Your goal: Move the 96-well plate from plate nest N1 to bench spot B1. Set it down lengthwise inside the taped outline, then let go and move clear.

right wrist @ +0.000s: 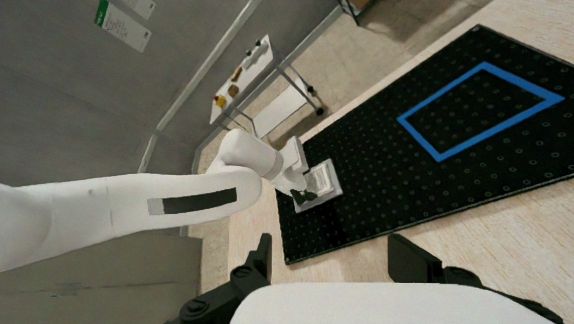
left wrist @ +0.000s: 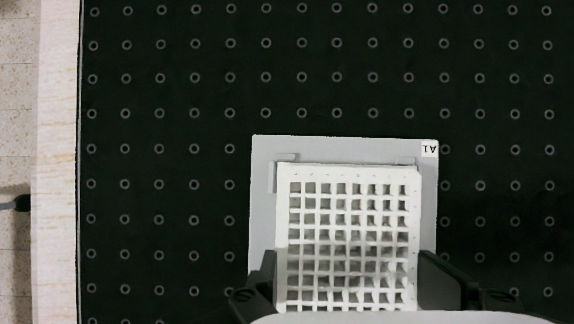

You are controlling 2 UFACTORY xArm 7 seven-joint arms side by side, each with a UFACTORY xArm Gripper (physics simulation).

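Frame: origin at the left arm's base, x right, y ahead, z up, level; metres.
Where they show: left gripper, fingertip midpoint: (right wrist: 310,184) (left wrist: 345,274); right gripper, fingertip midpoint: (right wrist: 329,253).
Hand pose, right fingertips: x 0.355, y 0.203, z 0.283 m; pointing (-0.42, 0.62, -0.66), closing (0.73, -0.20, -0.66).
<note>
Each offset is from my right fingertips to the top centre of the thing. "spot": to the spot under its first point. Level surfaces: height alone.
The white 96-well plate {dx -0.151, dy +0.259, dz -0.309 m} (left wrist: 348,172) (right wrist: 321,176) lies in the grey plate nest {spot: dx -0.114, dy +0.308, dz -0.324 m} (left wrist: 262,210), whose corner label reads A1. My left gripper (left wrist: 345,274) (right wrist: 310,184) is down at the nest, with one finger against each long side of the plate, shut on it. The plate's near end is hidden behind the gripper body. The blue taped outline {spot: dx +0.145, dy +0.221, dz -0.335 m} (right wrist: 420,139) lies on the black board in the right wrist view, apart from the nest. My right gripper (right wrist: 329,253) is open, with no object between its fingers, above the table's edge area.
The black perforated board {dz -0.335 m} (left wrist: 175,95) (right wrist: 370,215) lies on the pale wooden table {dz -0.348 m} (left wrist: 56,150) (right wrist: 505,220). The white left arm (right wrist: 130,200) reaches across the left of the right wrist view to the nest. A cart (right wrist: 267,45) with small items stands on the floor beyond the table.
</note>
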